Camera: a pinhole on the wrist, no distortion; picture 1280 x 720 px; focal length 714.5 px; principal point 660.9 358.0 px. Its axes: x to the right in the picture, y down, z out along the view. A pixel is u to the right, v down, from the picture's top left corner.
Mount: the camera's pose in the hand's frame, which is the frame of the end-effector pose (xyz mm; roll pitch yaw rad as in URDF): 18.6 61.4 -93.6 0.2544 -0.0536 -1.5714
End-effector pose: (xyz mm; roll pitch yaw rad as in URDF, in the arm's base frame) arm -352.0 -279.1 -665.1 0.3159 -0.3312 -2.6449
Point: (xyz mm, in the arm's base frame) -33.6 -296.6 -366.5
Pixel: 348.3 242.1
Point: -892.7 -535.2 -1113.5
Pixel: behind the camera
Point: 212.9 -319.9 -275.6
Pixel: 217.6 111.5
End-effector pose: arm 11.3 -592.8 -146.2 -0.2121 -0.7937 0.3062
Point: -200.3 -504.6 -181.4
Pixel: 523.8 71.5
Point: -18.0 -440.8 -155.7
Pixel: 102.4 458.4
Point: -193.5 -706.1 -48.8
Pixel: 1045.2 289.9
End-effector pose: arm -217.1 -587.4 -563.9 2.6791 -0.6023 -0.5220
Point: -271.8 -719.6 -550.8
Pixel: 395.0 563.1
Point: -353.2 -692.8 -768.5
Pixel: 645.0 111.0
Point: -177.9 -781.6 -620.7
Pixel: 650.9 715.0
